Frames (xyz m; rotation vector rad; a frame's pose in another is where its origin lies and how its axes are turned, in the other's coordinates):
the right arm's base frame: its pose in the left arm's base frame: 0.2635 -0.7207 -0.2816 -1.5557 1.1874 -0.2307
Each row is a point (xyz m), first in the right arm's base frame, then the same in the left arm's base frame.
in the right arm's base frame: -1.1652 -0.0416 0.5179
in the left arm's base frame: 0.0852 0.4960 0.0581
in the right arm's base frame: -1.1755 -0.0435 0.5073
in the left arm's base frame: 0.0741 0.4971 0.0680
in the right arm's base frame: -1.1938 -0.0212 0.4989
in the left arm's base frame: 0.0473 0.5084 0.0605
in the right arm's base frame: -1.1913 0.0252 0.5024
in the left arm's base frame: 0.0252 0.5140 0.0199
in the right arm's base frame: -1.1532 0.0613 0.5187
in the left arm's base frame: 0.0345 0.4992 -0.0322
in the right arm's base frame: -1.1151 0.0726 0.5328
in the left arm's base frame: 0.0561 0.4800 -0.0630
